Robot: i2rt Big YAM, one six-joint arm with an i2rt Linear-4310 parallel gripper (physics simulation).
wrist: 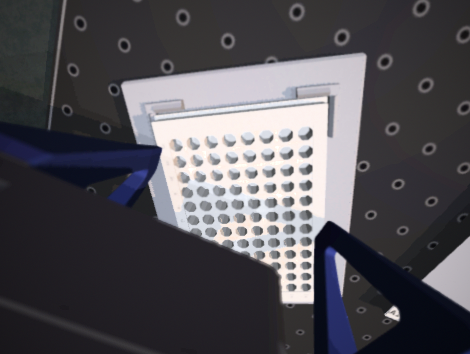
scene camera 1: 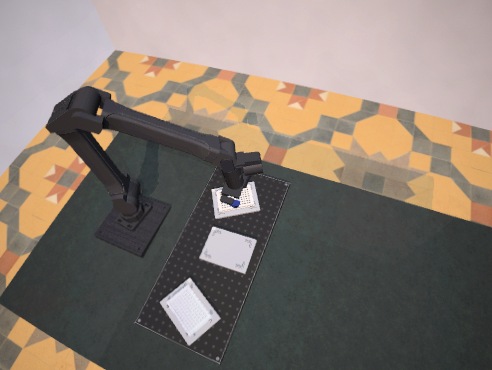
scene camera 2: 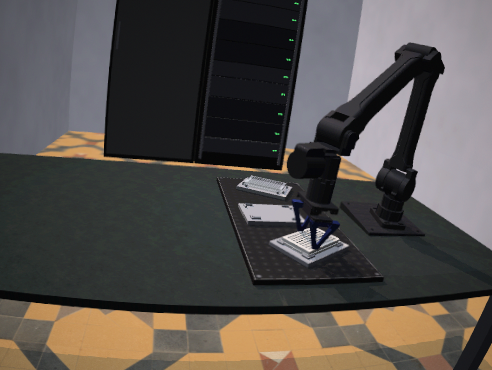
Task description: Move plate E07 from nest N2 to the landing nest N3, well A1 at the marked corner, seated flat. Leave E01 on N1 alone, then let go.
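Note:
A cream well plate [scene camera 1: 245,199] [scene camera 2: 298,241] [wrist: 250,120] sits on a pale nest [scene camera 1: 215,197] [scene camera 2: 310,261] [wrist: 240,80]. My gripper [scene camera 1: 231,201] [scene camera 2: 309,239] [wrist: 243,195] is open and empty, low over this plate. In the wrist view its blue fingertips stand at the plate's two long sides; contact cannot be told. The middle nest [scene camera 1: 228,250] [scene camera 2: 270,213] is bare, with raised corner guides. A white well plate [scene camera 1: 189,307] [scene camera 2: 265,185] sits on the other end nest [scene camera 1: 191,340]. No plate or nest names are readable. The black gripper body hides part of the cream plate in the wrist view.
All three nests stand on a black dotted board [scene camera 1: 215,350] [scene camera 2: 270,276]. An A1 label [wrist: 393,313] shows past the right finger in the wrist view. The arm's base plate [scene camera 1: 115,235] [scene camera 2: 372,227] stands beside the board. A dark rack cabinet [scene camera 2: 245,100] stands behind the table.

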